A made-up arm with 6 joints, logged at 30 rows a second.
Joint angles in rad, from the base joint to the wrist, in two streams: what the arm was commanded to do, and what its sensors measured. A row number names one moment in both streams.
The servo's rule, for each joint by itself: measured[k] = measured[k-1] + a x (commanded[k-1-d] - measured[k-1]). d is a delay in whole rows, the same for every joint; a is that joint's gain. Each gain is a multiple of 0.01, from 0.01 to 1. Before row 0 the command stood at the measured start. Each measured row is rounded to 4 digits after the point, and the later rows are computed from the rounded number. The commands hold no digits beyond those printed.
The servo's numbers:
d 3
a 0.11 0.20 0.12 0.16 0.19 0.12
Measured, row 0:
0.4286 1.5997 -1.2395 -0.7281 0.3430 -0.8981
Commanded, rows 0 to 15:
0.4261 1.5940 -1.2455 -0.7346 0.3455 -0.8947
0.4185 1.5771 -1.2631 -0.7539 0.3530 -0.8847
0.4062 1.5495 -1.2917 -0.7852 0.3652 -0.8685
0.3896 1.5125 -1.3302 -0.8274 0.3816 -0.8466
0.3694 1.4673 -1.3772 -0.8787 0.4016 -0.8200
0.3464 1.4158 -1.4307 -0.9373 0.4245 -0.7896
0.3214 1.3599 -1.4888 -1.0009 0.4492 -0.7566
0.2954 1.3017 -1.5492 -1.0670 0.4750 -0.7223
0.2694 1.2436 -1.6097 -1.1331 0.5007 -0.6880
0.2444 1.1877 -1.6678 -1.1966 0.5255 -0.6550
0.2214 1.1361 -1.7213 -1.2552 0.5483 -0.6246
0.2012 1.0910 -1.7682 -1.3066 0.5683 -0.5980
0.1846 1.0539 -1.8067 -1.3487 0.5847 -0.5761
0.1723 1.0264 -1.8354 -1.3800 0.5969 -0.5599
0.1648 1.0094 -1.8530 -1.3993 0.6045 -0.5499
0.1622 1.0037 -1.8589 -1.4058 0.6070 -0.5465
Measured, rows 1 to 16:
0.4286 1.5997 -1.2395 -0.7281 0.3430 -0.8981
0.4286 1.5997 -1.2395 -0.7281 0.3430 -0.8981
0.4286 1.5997 -1.2395 -0.7281 0.3430 -0.8981
0.4283 1.5986 -1.2402 -0.7291 0.3435 -0.8977
0.4272 1.5943 -1.2429 -0.7331 0.3453 -0.8961
0.4249 1.5853 -1.2488 -0.7414 0.3491 -0.8928
0.4210 1.5707 -1.2586 -0.7552 0.3553 -0.8873
0.4153 1.5500 -1.2728 -0.7750 0.3641 -0.8792
0.4077 1.5232 -1.2917 -0.8010 0.3756 -0.8684
0.3982 1.4905 -1.3154 -0.8330 0.3896 -0.8550
0.3869 1.4527 -1.3435 -0.8704 0.4058 -0.8391
0.3740 1.4109 -1.3754 -0.9124 0.4238 -0.8210
0.3597 1.3663 -1.4105 -0.9579 0.4431 -0.8011
0.3445 1.3203 -1.4478 -1.0055 0.4631 -0.7799
0.3287 1.2744 -1.4862 -1.0537 0.4831 -0.7581
0.3128 1.2303 -1.5247 -1.1009 0.5024 -0.7363

